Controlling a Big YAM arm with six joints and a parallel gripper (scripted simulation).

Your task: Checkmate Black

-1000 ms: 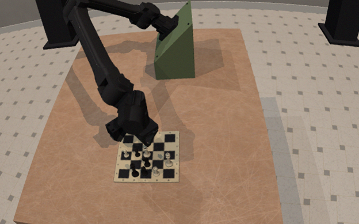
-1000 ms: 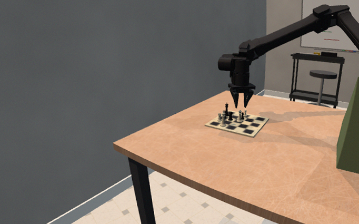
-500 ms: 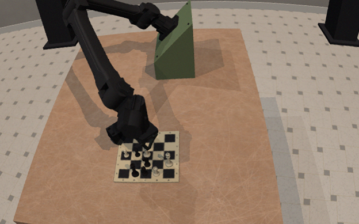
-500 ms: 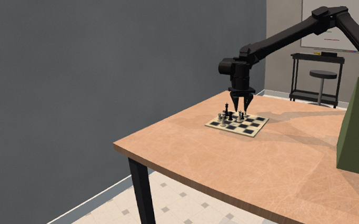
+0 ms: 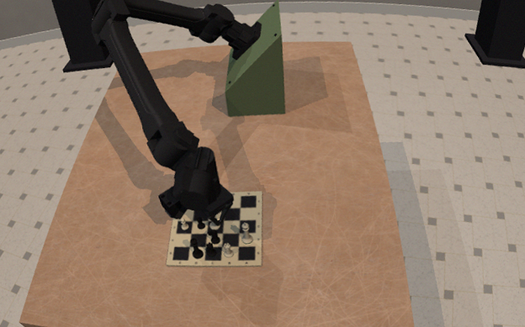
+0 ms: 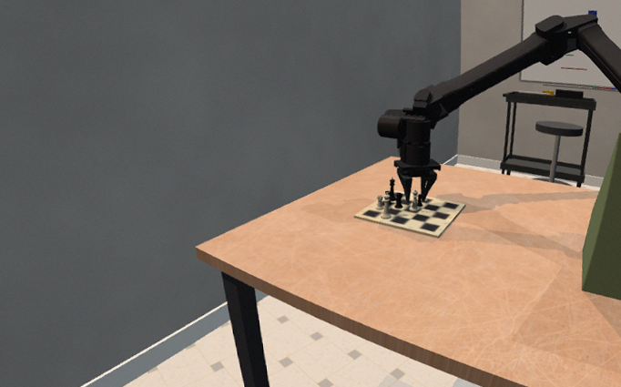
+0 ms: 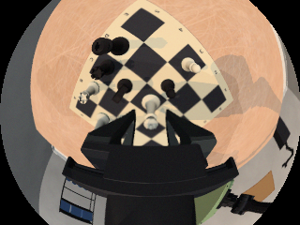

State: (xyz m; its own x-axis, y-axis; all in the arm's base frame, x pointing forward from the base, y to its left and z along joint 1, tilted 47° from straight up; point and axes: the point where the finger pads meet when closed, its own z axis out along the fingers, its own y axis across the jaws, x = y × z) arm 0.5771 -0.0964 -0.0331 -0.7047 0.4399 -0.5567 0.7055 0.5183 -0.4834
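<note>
The chessboard lies 4 cm below my hand and 1 cm ahead of it. Also, from my hand: tall white piece 8 cm to the left, 4 cm ahead; white pawn 8 cm to the right, 2 cm below, 1 cm ahead; black piece 9 cm ahead, 3 cm to the right.
</note>
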